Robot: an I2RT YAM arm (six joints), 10 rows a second.
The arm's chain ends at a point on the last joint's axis. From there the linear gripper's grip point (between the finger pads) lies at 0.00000 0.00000 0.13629 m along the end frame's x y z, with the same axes.
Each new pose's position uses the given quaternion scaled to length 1; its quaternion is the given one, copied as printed.
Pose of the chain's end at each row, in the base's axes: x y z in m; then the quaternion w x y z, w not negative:
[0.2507, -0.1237, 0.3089, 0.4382, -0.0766, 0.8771, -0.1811]
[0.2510, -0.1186, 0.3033, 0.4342, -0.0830, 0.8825, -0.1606]
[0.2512, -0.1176, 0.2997, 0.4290, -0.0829, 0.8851, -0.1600]
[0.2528, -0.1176, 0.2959, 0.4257, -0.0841, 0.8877, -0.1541]
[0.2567, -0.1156, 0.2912, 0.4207, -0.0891, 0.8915, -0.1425]
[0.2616, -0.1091, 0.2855, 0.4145, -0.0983, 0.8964, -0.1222]
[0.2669, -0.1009, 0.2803, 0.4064, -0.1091, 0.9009, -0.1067]
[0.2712, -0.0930, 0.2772, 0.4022, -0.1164, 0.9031, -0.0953]
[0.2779, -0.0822, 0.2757, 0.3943, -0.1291, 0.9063, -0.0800]
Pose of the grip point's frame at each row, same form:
[0.3592, -0.1578, 0.2339, 0.4382, -0.0766, 0.8771, -0.1811]
[0.3591, -0.1474, 0.2254, 0.4342, -0.0830, 0.8825, -0.1606]
[0.3583, -0.1465, 0.2206, 0.4290, -0.0829, 0.8851, -0.1600]
[0.3593, -0.1451, 0.2155, 0.4257, -0.0841, 0.8877, -0.1541]
[0.3624, -0.1400, 0.2087, 0.4207, -0.0891, 0.8915, -0.1425]
[0.3662, -0.1279, 0.2001, 0.4145, -0.0983, 0.8964, -0.1222]
[0.3699, -0.1150, 0.1921, 0.4064, -0.1091, 0.9009, -0.1067]
[0.3732, -0.1037, 0.1875, 0.4022, -0.1164, 0.9031, -0.0953]
[0.3781, -0.0881, 0.1835, 0.3943, -0.1291, 0.9063, -0.0800]

